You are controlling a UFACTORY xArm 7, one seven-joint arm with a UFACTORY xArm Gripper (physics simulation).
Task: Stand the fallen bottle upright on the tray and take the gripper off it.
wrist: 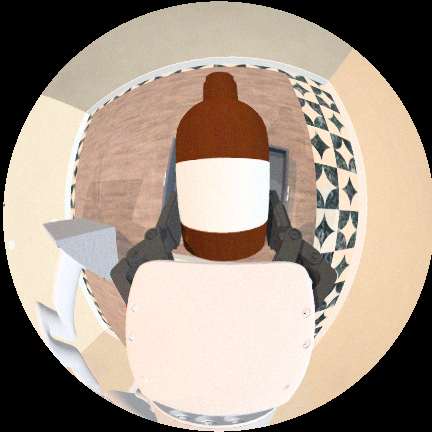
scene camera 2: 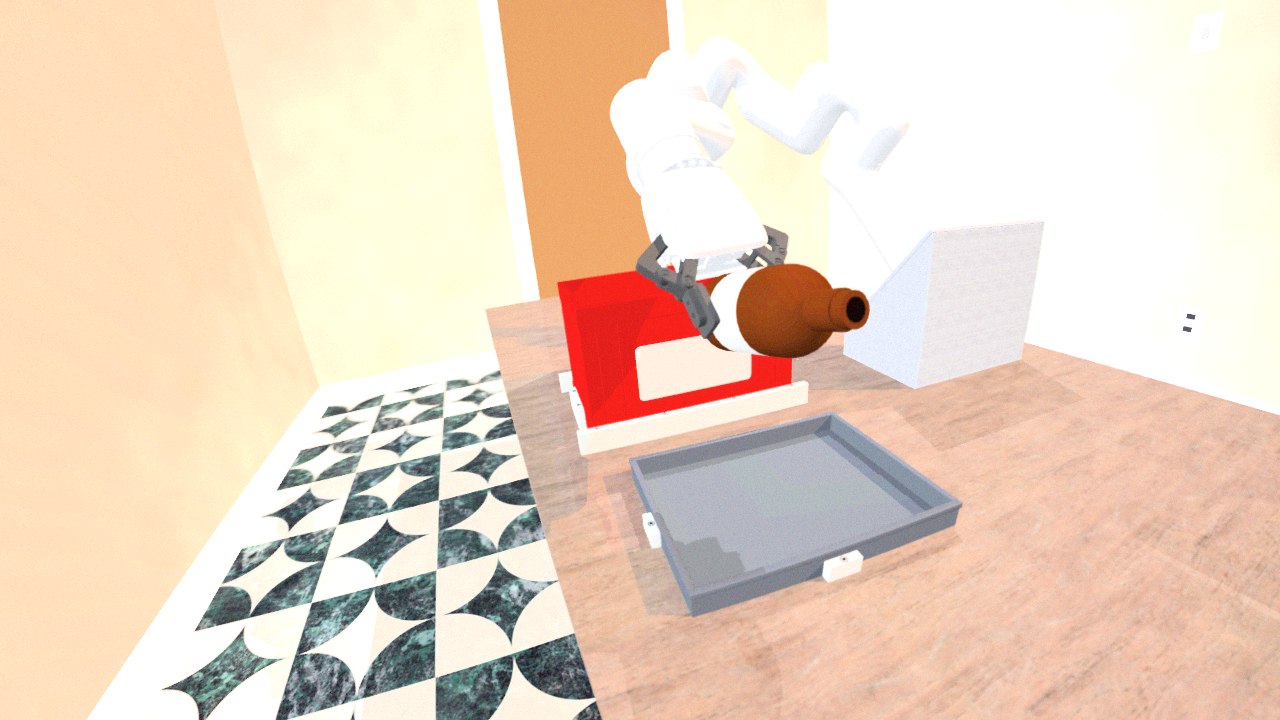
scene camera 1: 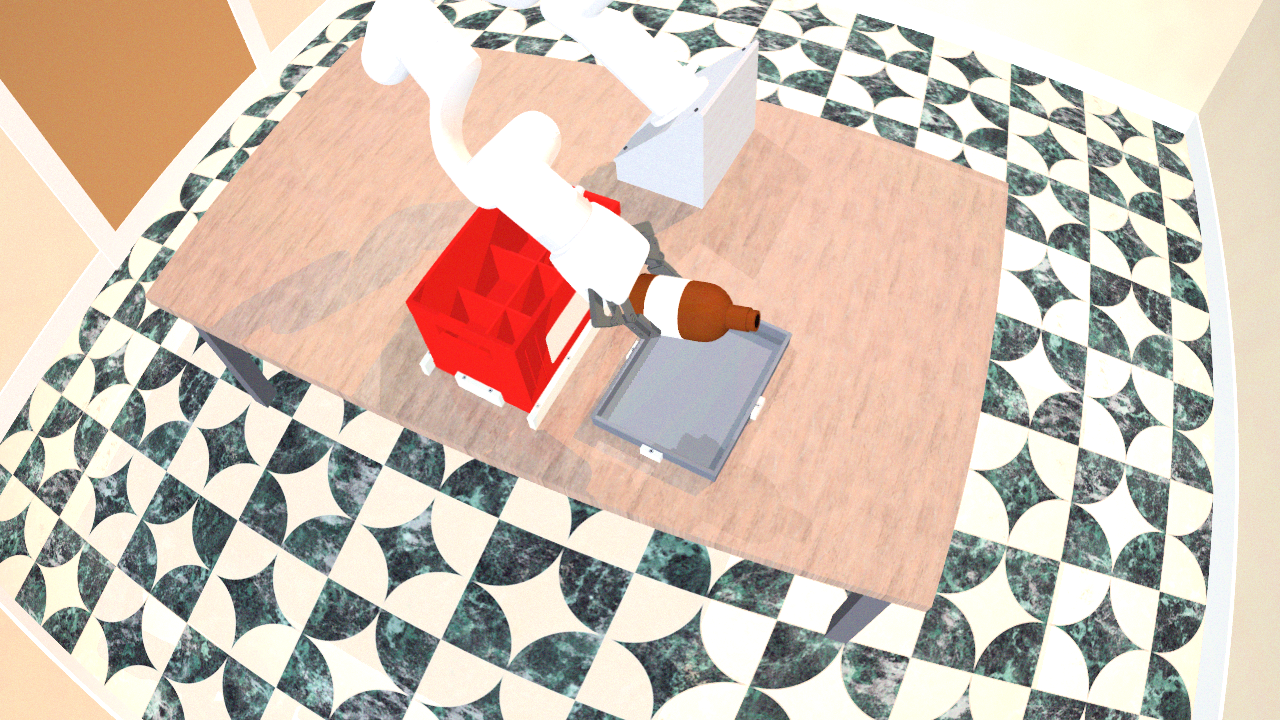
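Pixels of known places: gripper, fingertip midpoint: [wrist: 223,201] [scene camera 1: 665,309]; arm's base, origin of the base link: [wrist: 71,255] [scene camera 2: 930,276] [scene camera 1: 681,103].
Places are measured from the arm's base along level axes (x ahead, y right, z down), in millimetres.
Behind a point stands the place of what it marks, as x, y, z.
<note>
The brown bottle [scene camera 1: 702,310] @(449, -198, -88) [scene camera 2: 783,310] @(455, -219, -67) [wrist: 222,130] @(433, -182, -92) with a white label is held in the air, lying nearly level. Its neck points away from the gripper, toward the right in scene camera 1. My gripper [scene camera 1: 664,302] @(431, -143, -36) [scene camera 2: 738,300] @(431, -143, -36) [wrist: 223,201] @(431, -143, -36) is shut on the bottle around the label and lower body, with one finger on each side. The grey tray [scene camera 1: 680,394] @(451, -170, 132) [scene camera 2: 769,501] @(435, -181, 132) [wrist: 286,175] @(548, -202, 111) lies flat on the table, below the bottle. In scene camera 1 the bottle overlaps the tray's far edge. The bottle's base is partly hidden by the gripper in both scene views.
A red divided crate [scene camera 1: 483,358] @(550, 72, 26) [scene camera 2: 608,358] @(527, 6, 25) stands beside the tray, under the arm, with white strips at its foot. A grey wedge-shaped block [scene camera 1: 729,134] @(-1, -86, 48) [scene camera 2: 975,295] @(10, -85, 13) [wrist: 92,245] @(106, -41, 39) stands farther back, where the arm is mounted. Small white blocks sit against the tray's sides.
</note>
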